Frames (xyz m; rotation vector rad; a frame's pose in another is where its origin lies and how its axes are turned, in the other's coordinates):
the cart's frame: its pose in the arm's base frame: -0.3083 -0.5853 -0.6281 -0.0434 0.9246 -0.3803
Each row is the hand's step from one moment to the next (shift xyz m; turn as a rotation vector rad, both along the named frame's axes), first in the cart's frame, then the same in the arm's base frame.
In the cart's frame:
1: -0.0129 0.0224 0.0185 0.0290 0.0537 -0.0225
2: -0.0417 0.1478 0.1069 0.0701 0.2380 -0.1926
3: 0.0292 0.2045 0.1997 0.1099 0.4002 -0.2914
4: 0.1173 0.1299 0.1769 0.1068 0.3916 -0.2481
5: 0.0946 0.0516 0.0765 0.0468 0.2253 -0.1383
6: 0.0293 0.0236 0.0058 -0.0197 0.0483 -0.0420
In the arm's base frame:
1: 0.0143 0.0229 0.0167 0.0142 0.0431 -0.0466
2: 0.1060 0.1386 0.0676 -0.0416 0.2223 -0.2179
3: 0.2343 0.1559 0.0580 -0.0488 0.3725 -0.3406
4: 0.2415 0.0593 -0.0089 -0.0191 0.3601 -0.3102
5: 0.1268 0.0065 -0.0367 -0.0154 0.2116 -0.1645
6: 0.0275 0.0114 -0.0237 -0.0291 0.0570 -0.0199

